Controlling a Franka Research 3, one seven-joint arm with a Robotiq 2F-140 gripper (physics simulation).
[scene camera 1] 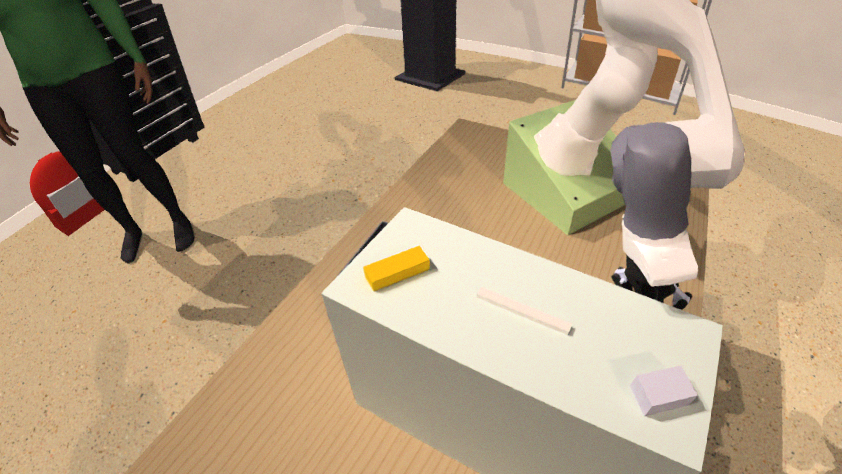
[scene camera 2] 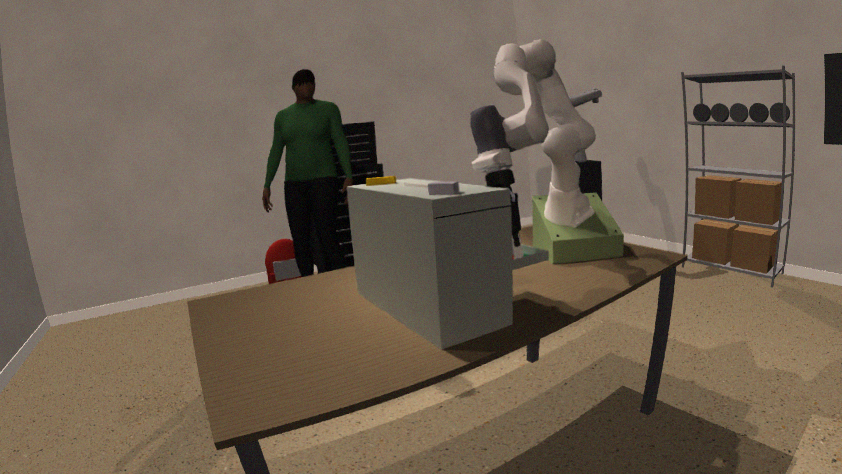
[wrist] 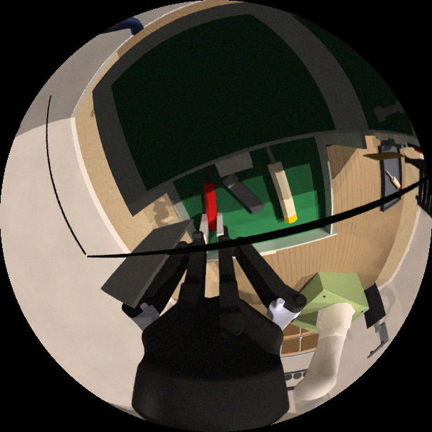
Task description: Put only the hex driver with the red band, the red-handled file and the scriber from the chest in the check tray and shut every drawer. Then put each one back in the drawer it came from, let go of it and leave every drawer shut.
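The grey-green chest (scene camera 1: 447, 376) (scene camera 2: 394, 253) stands on the table. An open drawer with a green lining (wrist: 260, 226) (scene camera 2: 532, 257) juts out on the arm's side. The red-handled file (wrist: 210, 200) lies in it, its handle end between my fingertips. My gripper (wrist: 212, 220) (scene camera 2: 517, 252) is shut on that handle; in scene camera 1 the fingertips are hidden behind the chest. The check tray (wrist: 385, 201) (scene camera 1: 371, 240) shows beyond the drawer in the wrist view and holds a white-handled tool with a red band (wrist: 394, 180). I cannot make out the scriber.
In the drawer, a dark grey block (wrist: 243, 194) and a cream handle with a yellow end (wrist: 283, 194) lie right of the file. A yellow block (scene camera 1: 397, 268), a pale bar (scene camera 1: 524, 310) and a lilac block (scene camera 1: 664, 390) rest on the chest. A person (scene camera 2: 308, 141) stands beyond the table.
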